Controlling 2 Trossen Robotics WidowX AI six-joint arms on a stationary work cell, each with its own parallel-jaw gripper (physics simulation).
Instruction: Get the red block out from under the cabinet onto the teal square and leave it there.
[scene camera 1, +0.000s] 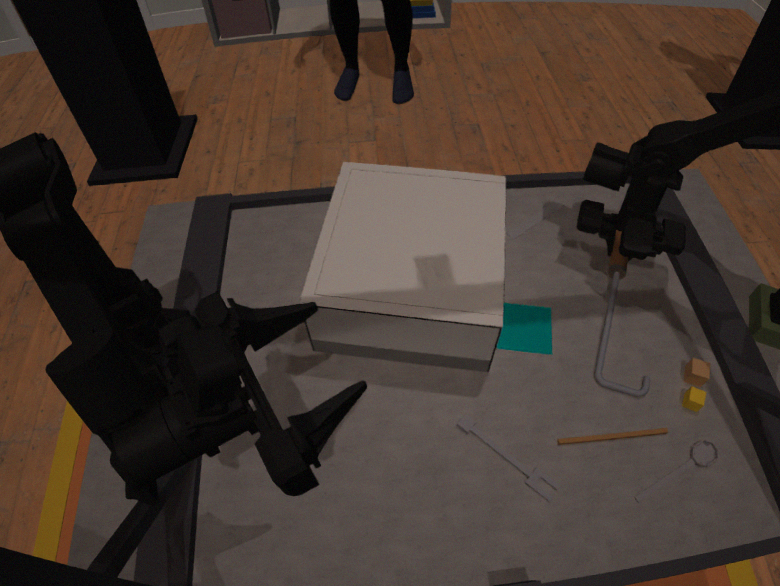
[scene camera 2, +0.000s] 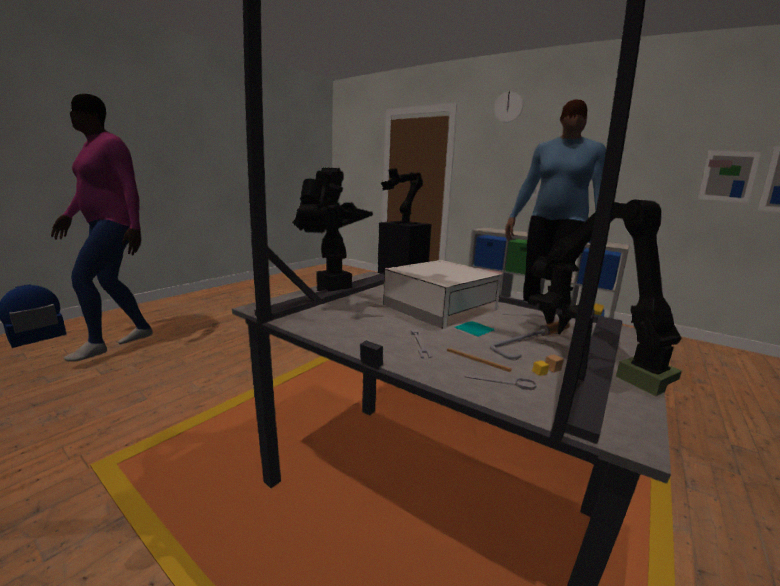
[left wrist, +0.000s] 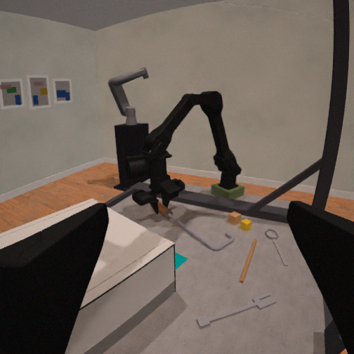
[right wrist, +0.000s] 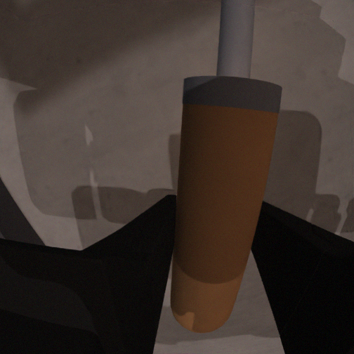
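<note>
The white cabinet stands at the back middle in scene camera 1. The red block does not show in any view. The teal square lies flat beside the cabinet, at its right in scene camera 1. My right gripper is shut on the orange handle of the grey hooked tool; both fingers meet the handle's sides. The hook's bend points toward the front. My left gripper is open and empty, raised left of the cabinet.
A forked tool, an orange stick and a thin ring-ended tool lie toward the front. A tan block and a yellow block sit right of the hook. Dark frame beams border the table.
</note>
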